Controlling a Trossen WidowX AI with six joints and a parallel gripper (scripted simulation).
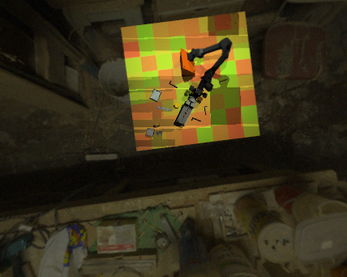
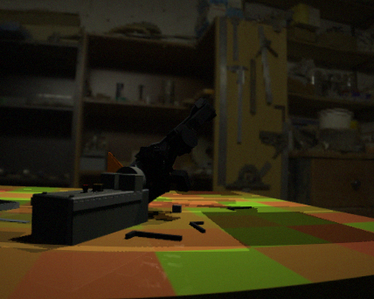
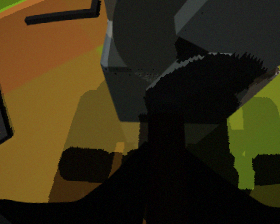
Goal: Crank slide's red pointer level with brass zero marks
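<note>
The brown crank handle lies 10 mm behind my gripper tip, 10 mm to the left of it and 30 mm above it. From my gripper tip the other things lie so: yellow disc (40 mm ahead, 180 mm to the right, 30 mm below); red pointer (170 mm ahead, 120 mm to the right, 50 mm above); small cube (100 mm behind, 110 mm to the left, 30 mm below).
</note>
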